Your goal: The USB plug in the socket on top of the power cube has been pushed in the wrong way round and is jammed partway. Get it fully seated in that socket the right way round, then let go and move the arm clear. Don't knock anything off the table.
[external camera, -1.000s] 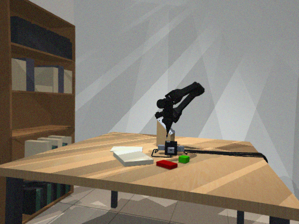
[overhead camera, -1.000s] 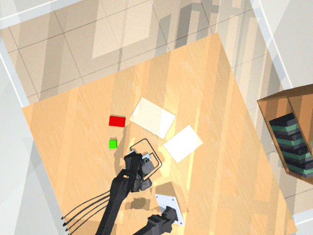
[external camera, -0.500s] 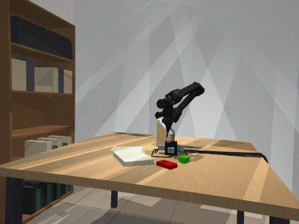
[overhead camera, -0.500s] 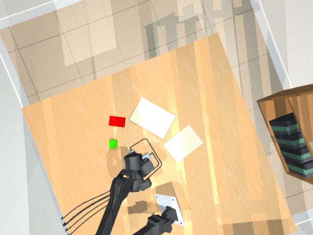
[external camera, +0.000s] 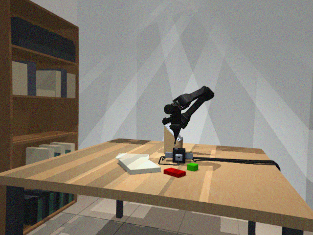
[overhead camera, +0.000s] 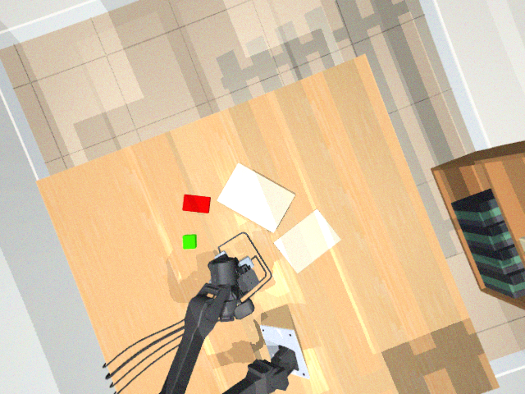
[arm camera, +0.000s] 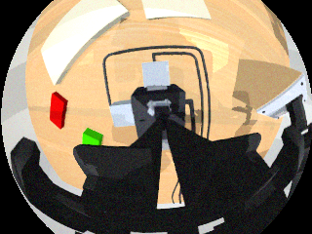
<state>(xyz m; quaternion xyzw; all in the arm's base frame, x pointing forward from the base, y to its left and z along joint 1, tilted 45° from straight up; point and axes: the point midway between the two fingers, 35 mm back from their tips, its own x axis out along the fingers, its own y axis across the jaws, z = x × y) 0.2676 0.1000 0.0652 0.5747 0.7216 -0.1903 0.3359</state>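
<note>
Now: the USB plug 2 cm below my gripper tip. The rest, counted from my gripper tip: white sheet: 4 cm ahead, 27 cm to the right, 13 cm below; then book: 24 cm ahead, 12 cm to the right, 12 cm below; then green block: 14 cm ahead, 15 cm to the left, 12 cm below.
</note>
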